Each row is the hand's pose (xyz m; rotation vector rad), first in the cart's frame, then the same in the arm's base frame.
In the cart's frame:
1: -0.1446 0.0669 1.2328 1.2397 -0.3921 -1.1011
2: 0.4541 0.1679 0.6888 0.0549 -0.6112 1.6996
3: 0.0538 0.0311 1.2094 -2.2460 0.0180 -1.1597
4: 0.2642 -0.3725 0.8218 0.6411 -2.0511 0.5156
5: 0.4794 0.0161 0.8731 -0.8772 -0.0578 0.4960
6: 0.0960 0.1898 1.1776 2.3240 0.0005 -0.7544
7: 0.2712 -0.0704 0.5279 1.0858 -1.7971 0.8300
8: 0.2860 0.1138 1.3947 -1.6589 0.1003 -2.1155
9: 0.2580 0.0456 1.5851 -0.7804 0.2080 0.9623
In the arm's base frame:
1: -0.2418 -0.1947 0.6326 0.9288 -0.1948 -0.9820
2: 0.1946 -0.1189 -0.0518 0.1631 -0.2543 1.9186
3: -0.0495 -0.1990 0.5679 -2.4915 -0.2540 -0.8214
4: 0.1641 -0.6380 0.2228 0.7506 -1.6945 0.7373
5: 0.2908 -0.2162 0.1456 -1.0247 0.1189 0.8068
6: -0.0520 -0.0473 0.4975 1.9866 0.2480 -0.8661
7: 0.0421 -0.4170 -0.1148 1.1862 -1.3861 0.9563
8: 0.1904 -0.0350 0.6710 -1.9420 -0.2286 -1.8276
9: 0.2180 -0.0605 0.8717 -0.9002 0.4436 1.2426

